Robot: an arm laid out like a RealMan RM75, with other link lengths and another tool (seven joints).
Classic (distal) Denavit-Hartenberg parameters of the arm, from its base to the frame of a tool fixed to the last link. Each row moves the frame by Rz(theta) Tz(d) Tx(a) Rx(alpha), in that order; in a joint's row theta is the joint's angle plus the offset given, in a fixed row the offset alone. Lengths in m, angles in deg.
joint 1: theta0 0; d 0.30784; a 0; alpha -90
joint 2: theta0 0; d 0; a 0; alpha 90
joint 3: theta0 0; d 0.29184; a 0; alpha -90
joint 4: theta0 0; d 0; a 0; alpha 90
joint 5: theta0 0; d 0.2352; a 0; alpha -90
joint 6: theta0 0; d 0; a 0; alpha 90
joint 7: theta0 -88.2; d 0.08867; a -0.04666; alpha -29
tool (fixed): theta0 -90; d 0.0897; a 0; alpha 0
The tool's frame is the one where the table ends.
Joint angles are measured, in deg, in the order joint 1, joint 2, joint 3, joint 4, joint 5, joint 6, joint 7. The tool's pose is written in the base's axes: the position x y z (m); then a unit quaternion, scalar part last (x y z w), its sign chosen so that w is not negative. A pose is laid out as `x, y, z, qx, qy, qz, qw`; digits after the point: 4 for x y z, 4 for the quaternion.
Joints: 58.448 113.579 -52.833 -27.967 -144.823 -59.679 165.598
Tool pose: 0.1826, 0.4810, -0.0084, 0.6826, 0.7132, 0.0650, 0.1459
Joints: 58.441 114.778 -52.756 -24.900 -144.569 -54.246 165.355
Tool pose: 0.1901, 0.4821, -0.0260, 0.6913, 0.7061, 0.0765, 0.1329
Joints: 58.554 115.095 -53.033 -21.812 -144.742 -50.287 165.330
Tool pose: 0.2005, 0.4819, -0.0367, 0.6992, 0.6972, 0.0879, 0.1315
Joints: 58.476 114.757 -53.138 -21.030 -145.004 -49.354 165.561
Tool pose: 0.2057, 0.4833, -0.0357, 0.7027, 0.6927, 0.0944, 0.1318
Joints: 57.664 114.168 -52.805 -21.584 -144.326 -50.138 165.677
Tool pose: 0.2100, 0.4840, -0.0286, 0.7096, 0.6874, 0.0915, 0.1248
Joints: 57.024 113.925 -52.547 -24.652 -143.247 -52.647 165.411
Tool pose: 0.2022, 0.4866, -0.0178, 0.7044, 0.6952, 0.0856, 0.1145
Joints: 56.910 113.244 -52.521 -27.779 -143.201 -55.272 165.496
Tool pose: 0.1940, 0.4913, -0.0032, 0.6949, 0.7049, 0.0883, 0.1118
